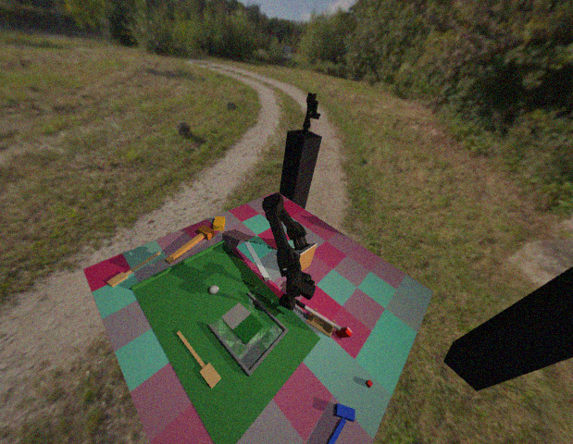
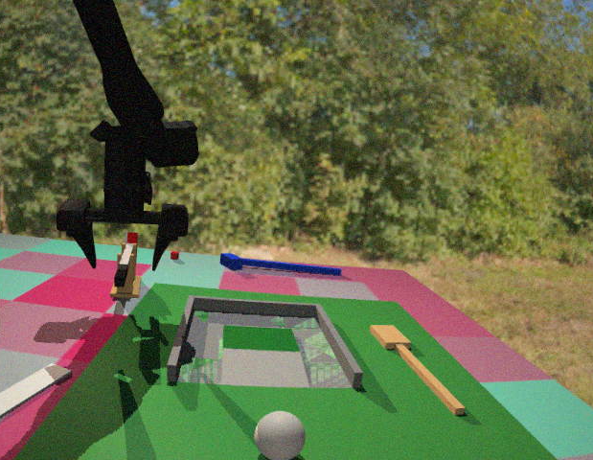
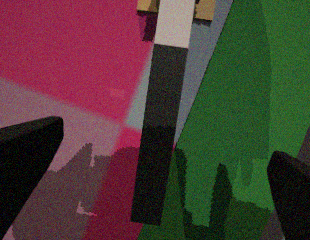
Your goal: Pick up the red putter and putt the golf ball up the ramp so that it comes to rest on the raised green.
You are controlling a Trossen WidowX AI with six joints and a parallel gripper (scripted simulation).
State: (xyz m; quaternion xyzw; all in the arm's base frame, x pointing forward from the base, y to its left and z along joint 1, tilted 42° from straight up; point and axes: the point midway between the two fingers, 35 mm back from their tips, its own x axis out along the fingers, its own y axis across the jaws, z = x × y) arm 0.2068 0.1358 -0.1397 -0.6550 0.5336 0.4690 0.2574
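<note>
The red putter lies 10 cm to the left of my gripper tip, 5 cm behind it and 1 cm below it. Also, from my gripper tip: small red ball (39 cm to the left, 6 cm below, 4 cm behind); then white golf ball (29 cm to the right, 26 cm ahead, 5 cm below).
</note>
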